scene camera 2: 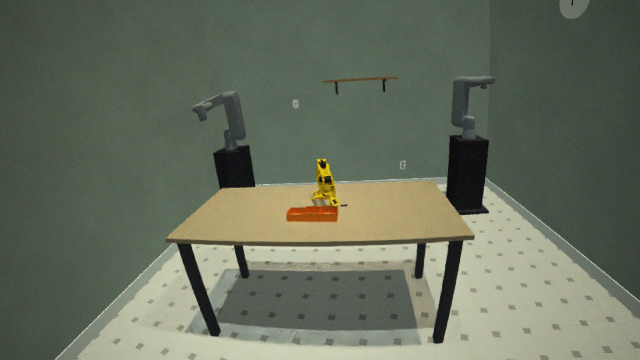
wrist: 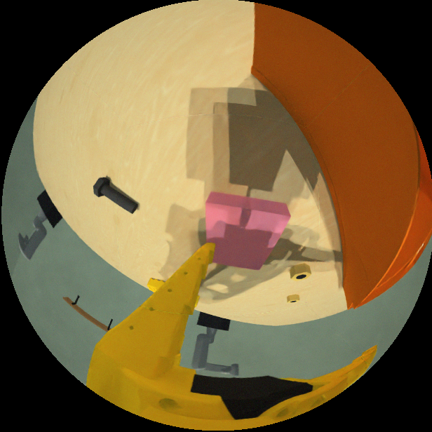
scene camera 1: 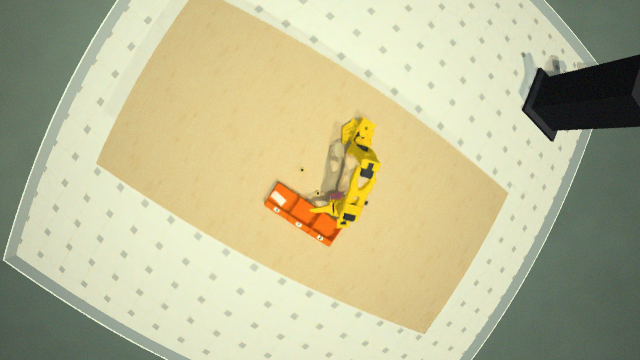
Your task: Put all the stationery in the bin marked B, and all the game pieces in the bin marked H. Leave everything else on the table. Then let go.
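Seen in the pictures: end effector, tool point: (scene camera 1: 341, 199); arm's base, origin of the base link: (scene camera 1: 353, 140).
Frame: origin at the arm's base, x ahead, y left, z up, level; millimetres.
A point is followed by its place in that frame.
A pink block (scene camera 1: 336, 195) @[z 10, x 185, y 42 mm], like an eraser, rests on the table beside the orange bins; the wrist view also shows the pink block (wrist: 246, 230). Three joined orange bins (scene camera 1: 301, 209) @[z 7, x 282, y -35 mm] (scene camera 2: 312, 216) @[z 29, x 333, y -16 mm] (wrist: 360, 135) stand in a row; their label letters are too small to read surely. A white flat thing (scene camera 1: 278, 198) @[z 14, x 287, y -119 mm] lies in the left bin. My gripper (scene camera 1: 324, 206) (scene camera 2: 325, 202) @[z 14, x 188, y 61 mm] (wrist: 291, 298) is wide open and empty. In the wrist view the fixed jaw's tip overlaps the pink block's near left corner; contact is unclear. The moving jaw is swung far right.
A dark bolt (scene camera 1: 366, 203) @[z 12, x 157, y 146 mm] (scene camera 2: 343, 205) @[z 6, x 163, y 131 mm] (wrist: 119, 196) lies on the table (scene camera 1: 210, 100) @[z 0, x 125, y -478 mm] (scene camera 2: 400, 220) @[z 0, x 349, y 413 mm] (wrist: 125, 100), on the block's other side from the bins. A brass nut (scene camera 1: 317, 193) @[z 8, x 210, y -16 mm] (wrist: 300, 272) lies near the bins, and a second nut (scene camera 1: 302, 170) @[z 9, x 170, y -97 mm] (wrist: 293, 298) lies farther off.
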